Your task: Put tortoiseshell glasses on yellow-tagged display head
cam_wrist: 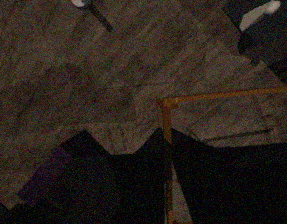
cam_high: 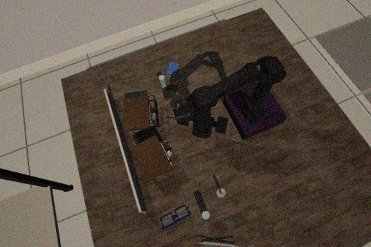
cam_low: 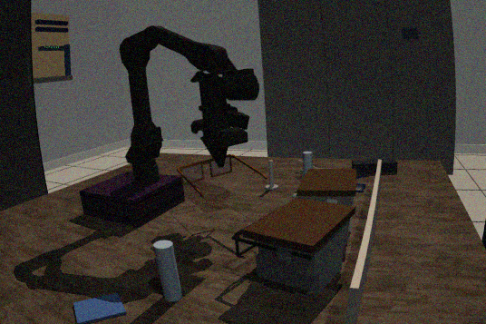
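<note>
Right now my gripper tip is 23 cm short of the display head, 7 cm above it and 1 cm to the left of it. Round my gripper tip: white-footed pin (25 cm to the left, 11 cm below, 6 cm ahead); blue card (44 cm to the right, 13 cm below, 6 cm behind); long rail (35 cm ahead, 14 cm to the right, 8 cm below).
</note>
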